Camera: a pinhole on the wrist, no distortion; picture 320 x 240 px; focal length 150.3 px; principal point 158.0 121.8 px. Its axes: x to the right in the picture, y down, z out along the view. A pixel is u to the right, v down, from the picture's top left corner.
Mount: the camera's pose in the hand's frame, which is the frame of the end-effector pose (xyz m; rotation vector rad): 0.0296 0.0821 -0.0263 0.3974 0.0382 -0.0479
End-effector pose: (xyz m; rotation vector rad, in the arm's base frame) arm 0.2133 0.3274 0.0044 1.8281 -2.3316 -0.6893
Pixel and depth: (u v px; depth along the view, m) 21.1 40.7 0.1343
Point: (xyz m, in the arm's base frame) 0.2412 0.4306 -0.0576
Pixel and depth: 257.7 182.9 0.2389
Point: 0.0154 0.2165 -0.2049
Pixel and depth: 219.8 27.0 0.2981
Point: 0.3025 0.1975 -0.2627
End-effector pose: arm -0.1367 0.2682 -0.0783 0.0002 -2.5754 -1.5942
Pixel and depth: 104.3 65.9 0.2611
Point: -0.0991 0.3865 -0.2577
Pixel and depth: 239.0 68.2 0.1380
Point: -0.2497 0.3231 -0.1204
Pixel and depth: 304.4 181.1 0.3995
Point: -0.6050 0.6109 -0.1552
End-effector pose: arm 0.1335 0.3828 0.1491 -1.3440 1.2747 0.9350
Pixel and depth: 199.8 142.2 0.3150
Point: 0.1844 0.6276 -0.0249
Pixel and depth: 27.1 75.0 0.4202
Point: 0.3059 0.7533 0.4402
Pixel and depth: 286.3 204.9 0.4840
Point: 0.1290 0.7929 -0.4182
